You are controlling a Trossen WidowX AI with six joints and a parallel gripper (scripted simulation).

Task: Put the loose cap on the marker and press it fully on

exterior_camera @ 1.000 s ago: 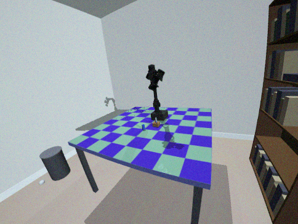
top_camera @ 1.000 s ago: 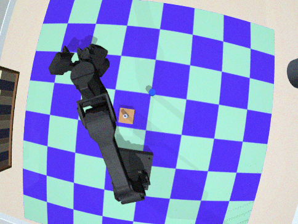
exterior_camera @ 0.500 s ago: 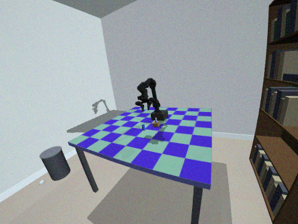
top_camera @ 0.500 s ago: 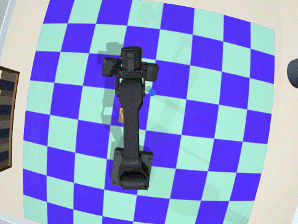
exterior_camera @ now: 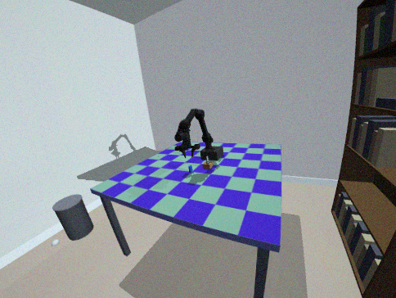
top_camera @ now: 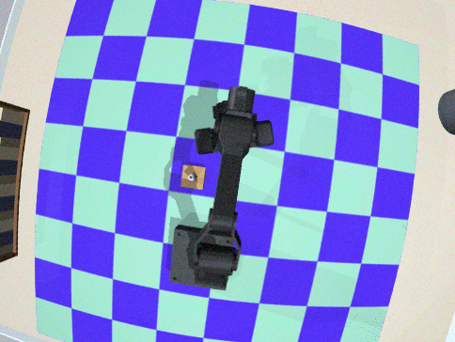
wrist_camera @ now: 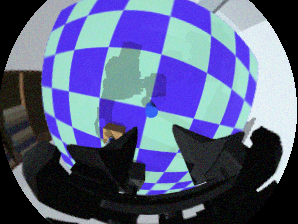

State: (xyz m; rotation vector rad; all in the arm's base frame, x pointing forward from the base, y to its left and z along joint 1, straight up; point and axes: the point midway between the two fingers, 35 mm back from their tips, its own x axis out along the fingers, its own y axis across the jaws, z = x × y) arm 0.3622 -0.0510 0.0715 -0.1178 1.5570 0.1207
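Now: the blue marker cap 9 cm below my gripper tip. Also, from my gripper tip: holder block (11 cm to the left, 10 cm below, 10 cm behind).
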